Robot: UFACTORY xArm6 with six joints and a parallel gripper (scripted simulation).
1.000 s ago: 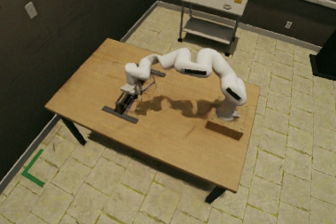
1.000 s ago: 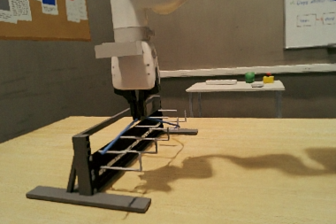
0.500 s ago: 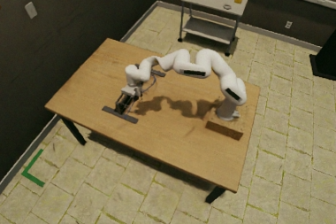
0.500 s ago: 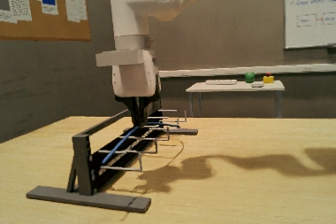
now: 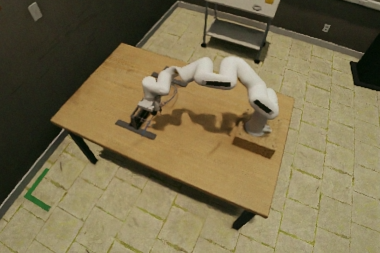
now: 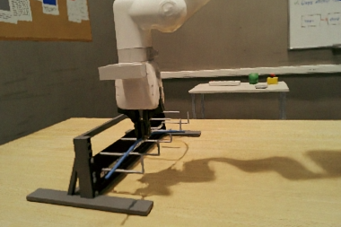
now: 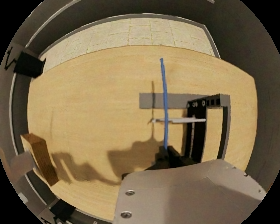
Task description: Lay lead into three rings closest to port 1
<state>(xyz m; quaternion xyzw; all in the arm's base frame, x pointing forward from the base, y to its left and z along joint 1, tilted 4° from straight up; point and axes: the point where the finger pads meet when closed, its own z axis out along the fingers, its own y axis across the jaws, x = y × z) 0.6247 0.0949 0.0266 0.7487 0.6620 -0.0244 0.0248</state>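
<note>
The dark free-standing rack lies 160 mm to the right of my hand, 80 mm ahead of it and 70 mm below it.
</note>
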